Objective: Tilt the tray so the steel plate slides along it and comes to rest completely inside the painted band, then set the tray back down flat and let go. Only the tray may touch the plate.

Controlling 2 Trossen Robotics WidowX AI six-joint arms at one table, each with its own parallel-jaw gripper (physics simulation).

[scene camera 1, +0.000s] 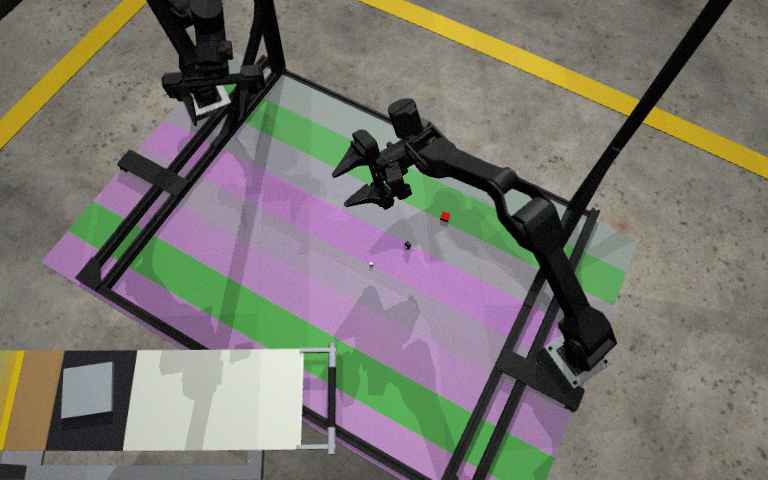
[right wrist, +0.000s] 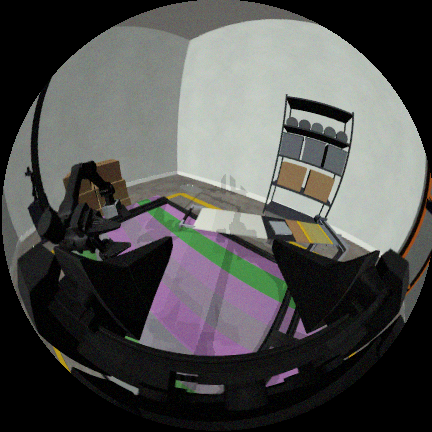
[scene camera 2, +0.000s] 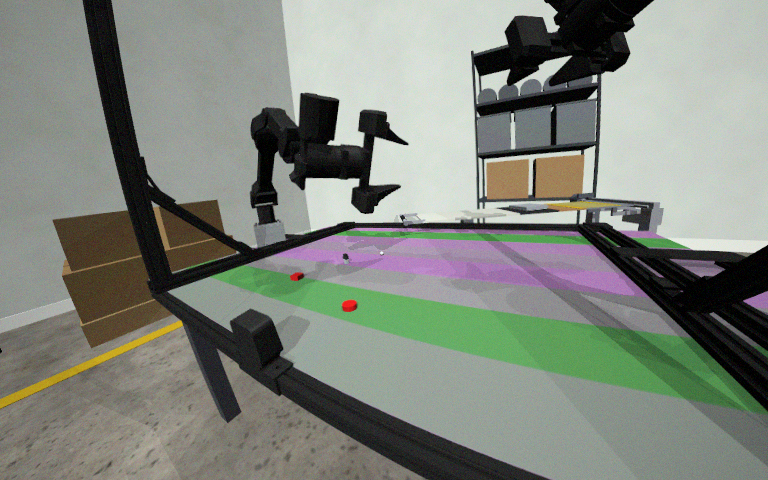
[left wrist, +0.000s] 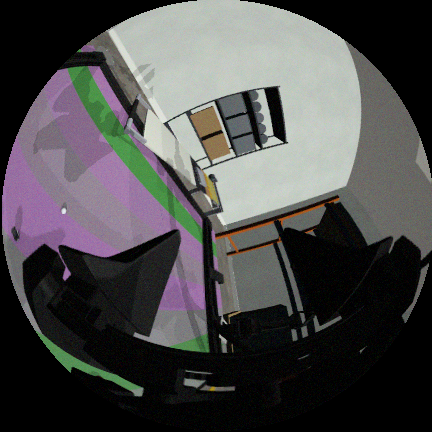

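Note:
The long tray [scene camera 1: 277,396] [scene camera 2: 484,213] [left wrist: 167,145] [right wrist: 215,220] lies beyond the table edge, with a black-barred handle [scene camera 1: 332,390] at its near end. The square grey steel plate [scene camera 1: 87,390] [right wrist: 280,228] rests on the tray's dark section. A brown section separates it from the yellow band [scene camera 1: 13,396] [right wrist: 316,233], which is cut off in scene camera 1. My left gripper [scene camera 1: 339,189] [scene camera 2: 403,164] [left wrist: 232,234] is open and empty above the table, away from the tray. My right gripper [scene camera 1: 215,117] [scene camera 2: 531,83] [right wrist: 223,243] is open and empty, high and apart from the tray.
A grey frame [scene camera 1: 152,472] shows below the tray. The striped table [scene camera 1: 317,316] [scene camera 2: 430,362] has black rails and posts. Small red pieces [scene camera 1: 445,216] [scene camera 2: 349,305], a black piece [scene camera 1: 407,245] and a white ball [scene camera 1: 370,264] sit on it. A shelf unit [right wrist: 320,107] stands beyond.

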